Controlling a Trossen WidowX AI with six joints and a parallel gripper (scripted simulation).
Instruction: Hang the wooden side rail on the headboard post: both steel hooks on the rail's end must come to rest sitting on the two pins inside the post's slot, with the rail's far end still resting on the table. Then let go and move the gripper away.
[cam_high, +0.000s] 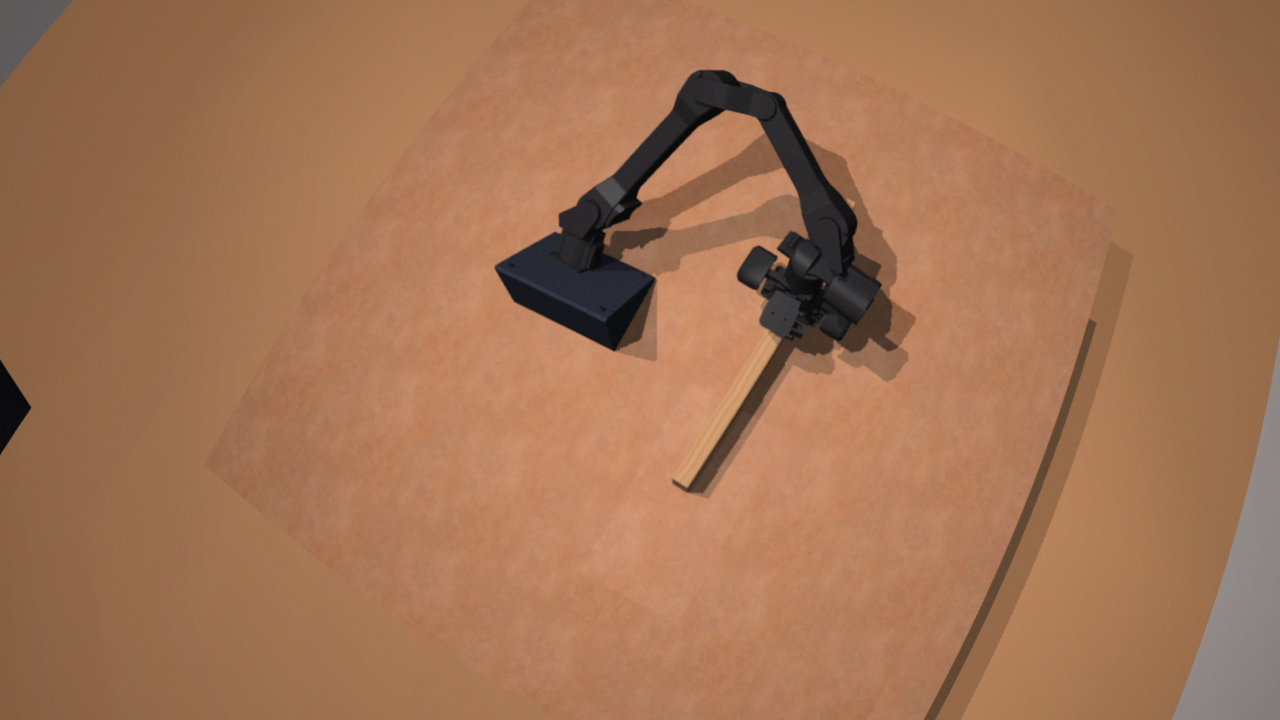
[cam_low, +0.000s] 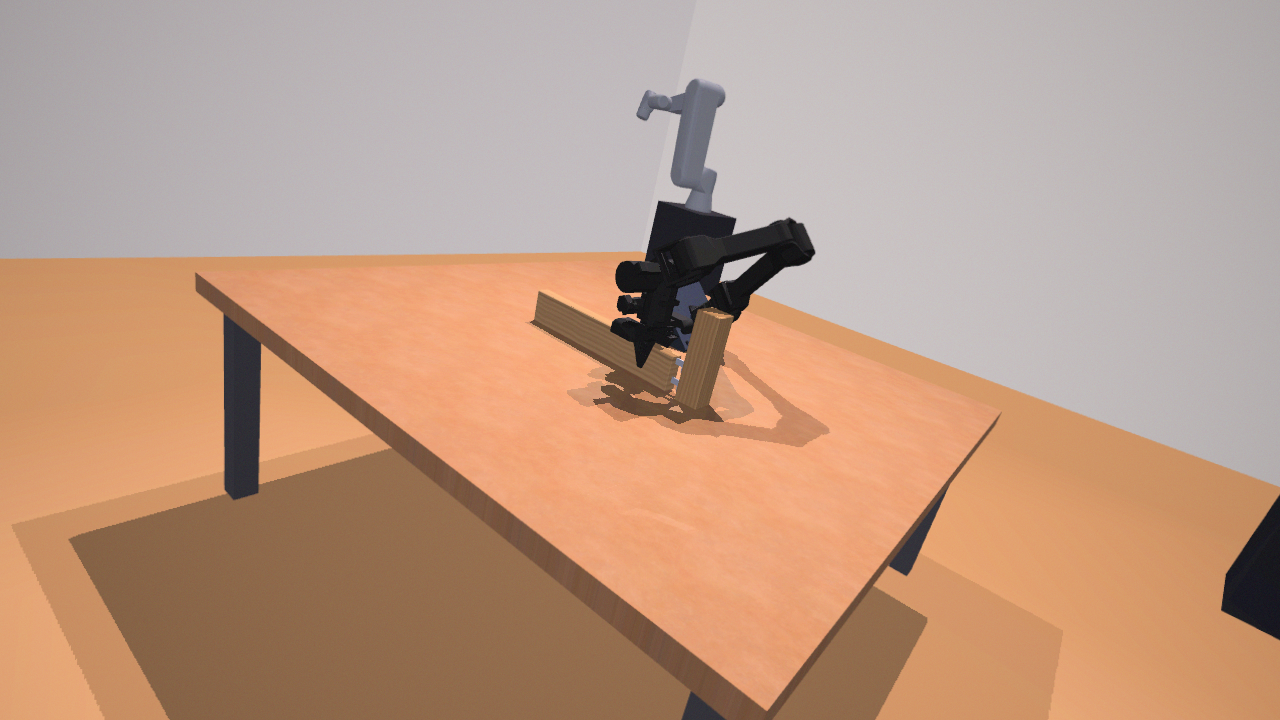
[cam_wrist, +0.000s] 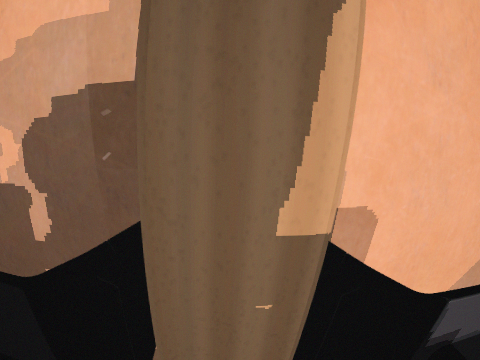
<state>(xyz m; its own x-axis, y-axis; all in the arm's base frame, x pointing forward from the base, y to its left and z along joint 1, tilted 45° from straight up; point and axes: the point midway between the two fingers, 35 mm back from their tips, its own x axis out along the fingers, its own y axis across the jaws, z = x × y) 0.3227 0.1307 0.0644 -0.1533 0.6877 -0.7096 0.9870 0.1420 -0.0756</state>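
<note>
Right now my gripper tip is 2 cm past the wooden headboard post, 12 cm to the right of it and 6 cm below it.
</note>
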